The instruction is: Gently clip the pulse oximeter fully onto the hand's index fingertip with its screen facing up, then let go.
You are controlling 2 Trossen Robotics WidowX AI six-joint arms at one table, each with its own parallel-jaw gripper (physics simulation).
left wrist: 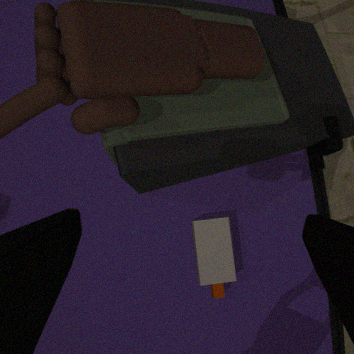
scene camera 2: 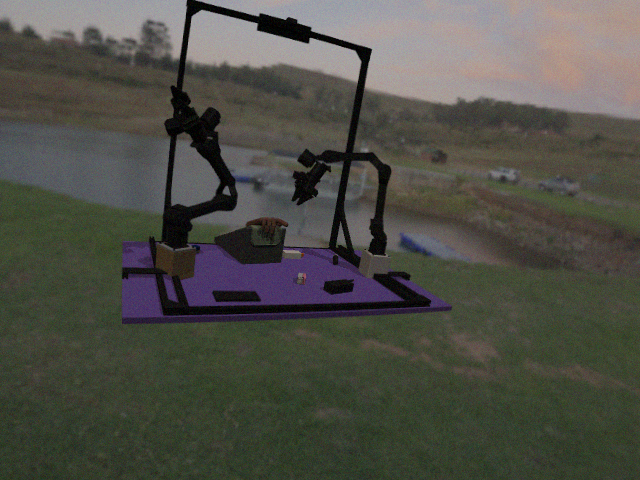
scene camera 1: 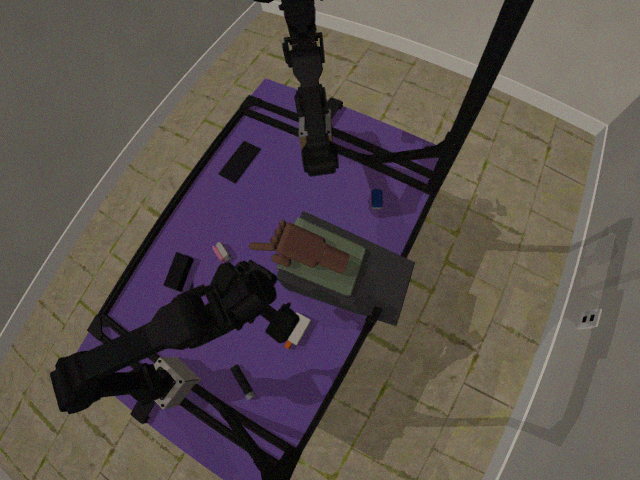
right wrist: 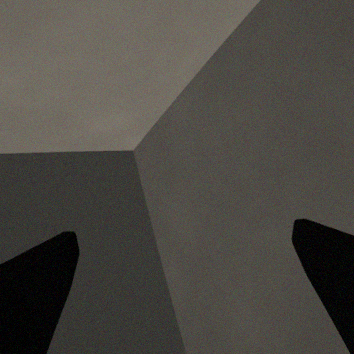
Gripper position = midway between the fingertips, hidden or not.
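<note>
A white box with orange end (left wrist: pixel 214 261) rests on the table, and in the right wrist view the white box with orange end is out of frame. I can see a grey plate (scene camera 1: pixel 384 276), which appears in the left wrist view (left wrist: pixel 306 78) and in scene camera 2 (scene camera 2: pixel 238 244) too. There is also an index finger (left wrist: pixel 50 90). My left gripper (scene camera 1: pixel 273 292), visible in the left wrist view as well (left wrist: pixel 194 223), is open and holds nothing. Open and holding nothing too is my right gripper (scene camera 2: pixel 174 92), which the right wrist view also shows (right wrist: pixel 186 236).
</note>
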